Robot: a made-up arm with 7 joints. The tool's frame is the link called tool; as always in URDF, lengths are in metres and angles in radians.
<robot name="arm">
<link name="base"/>
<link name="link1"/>
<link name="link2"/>
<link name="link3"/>
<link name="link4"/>
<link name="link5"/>
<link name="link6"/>
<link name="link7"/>
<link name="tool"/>
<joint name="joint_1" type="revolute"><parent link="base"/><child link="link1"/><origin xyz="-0.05 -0.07 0.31"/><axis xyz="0 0 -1"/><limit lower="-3.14" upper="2.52" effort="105" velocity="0.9"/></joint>
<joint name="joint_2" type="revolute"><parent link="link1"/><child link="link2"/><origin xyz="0.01 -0.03 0.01"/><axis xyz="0 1 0"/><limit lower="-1.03" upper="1.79" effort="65" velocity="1.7"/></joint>
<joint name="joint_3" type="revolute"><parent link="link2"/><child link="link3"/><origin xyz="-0.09 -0.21 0.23"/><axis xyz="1 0 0"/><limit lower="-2.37" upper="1.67" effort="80" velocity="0.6"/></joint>
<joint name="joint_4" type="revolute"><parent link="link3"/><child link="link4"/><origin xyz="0.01 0.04 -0.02"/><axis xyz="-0.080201 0.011 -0.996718"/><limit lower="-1.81" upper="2.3" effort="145" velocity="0.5"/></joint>
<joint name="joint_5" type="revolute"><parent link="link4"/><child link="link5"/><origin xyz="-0.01 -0.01 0.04"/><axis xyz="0.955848 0.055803 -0.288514"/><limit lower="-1.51" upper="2.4" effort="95" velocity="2.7"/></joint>
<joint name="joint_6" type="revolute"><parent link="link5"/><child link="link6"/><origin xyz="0.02 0.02 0.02"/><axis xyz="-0.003 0.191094 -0.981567"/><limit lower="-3.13" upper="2.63" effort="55" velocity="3"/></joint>
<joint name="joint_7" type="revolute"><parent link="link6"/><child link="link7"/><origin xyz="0.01 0.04 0.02"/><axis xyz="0 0 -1"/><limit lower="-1.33" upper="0.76" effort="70" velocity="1.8"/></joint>
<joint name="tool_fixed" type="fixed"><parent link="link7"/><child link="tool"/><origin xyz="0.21 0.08 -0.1" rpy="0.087 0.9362 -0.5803"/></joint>
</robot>
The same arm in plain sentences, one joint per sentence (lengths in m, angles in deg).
The arm has seven revolute joints in a row. What follows holds with every joint at zero, and every direction is one of the base frame's. Joint 1 lies 0.05 m along -x and 0.07 m along -y and 0.31 m along +z from the base frame's origin and rotates about -z, from -179.91 to 144.39 deg. Joint 2 lies 0.01 m along +x and 0.03 m along -y and 0.01 m along +z from joint 1 and rotates about +y, from -59.01 to 102.56 deg. Joint 3 lies 0.09 m along -x and 0.21 m along -y and 0.23 m along +z from joint 2 and rotates about +x, from -135.79 to 95.68 deg. Joint 4 lies 0.01 m along +x and 0.04 m along +y and 0.02 m along -z from joint 3 and rotates about the direction (-0.080201, 0.011, -0.996718), from -103.71 to 131.78 deg. Joint 5 lies 0.01 m along -x and 0.01 m along -y and 0.04 m along +z from joint 4 and rotates about the direction (0.955848, 0.055803, -0.288514), from -86.52 to 137.51 deg. Joint 6 lies 0.02 m along +x and 0.02 m along +y and 0.02 m along +z from joint 5 and rotates about the direction (-0.003, 0.191094, -0.981567), from -179.34 to 150.69 deg. Joint 7 lies 0.01 m along +x and 0.04 m along +y and 0.02 m along +z from joint 6 and rotates about -z, from -76.2 to 43.54 deg. The tool frame, which is the frame that the pose is given for, lies 0.21 m along +x and 0.08 m along +y and 0.1 m along -z from joint 7; its axes are the base frame's turned by roll 4.98, pitch 53.64 and yaw -33.25 deg (as in URDF: about the fixed x, then y, then z).
